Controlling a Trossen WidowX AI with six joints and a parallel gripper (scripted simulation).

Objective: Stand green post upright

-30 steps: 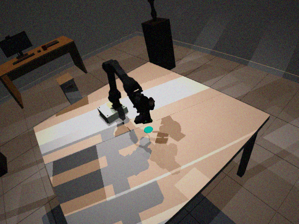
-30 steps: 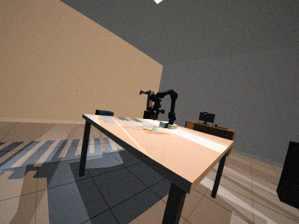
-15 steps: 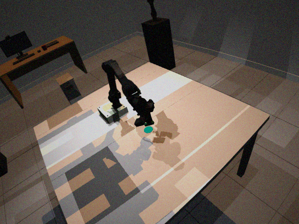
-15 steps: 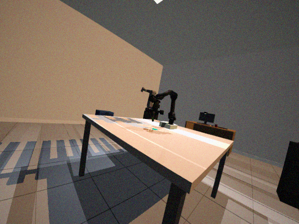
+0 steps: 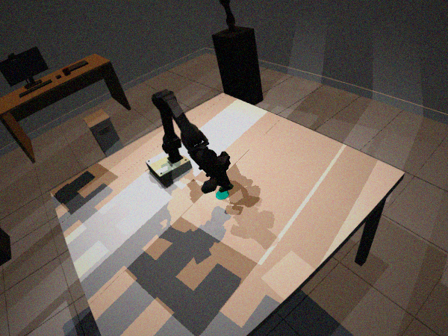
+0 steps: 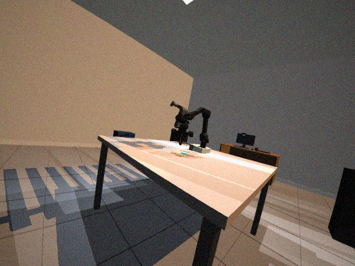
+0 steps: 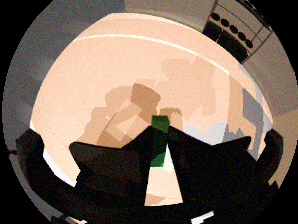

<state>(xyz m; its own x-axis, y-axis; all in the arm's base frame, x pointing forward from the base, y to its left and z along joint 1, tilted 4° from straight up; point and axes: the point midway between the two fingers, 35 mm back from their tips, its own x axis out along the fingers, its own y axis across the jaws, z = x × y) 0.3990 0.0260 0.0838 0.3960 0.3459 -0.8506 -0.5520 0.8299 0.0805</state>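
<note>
My gripper tip is now 80 mm past the cyan circle and 100 mm above it. Also, from my gripper tip: green post: 10 mm behind, 10 mm to the right, 10 mm below.
</note>
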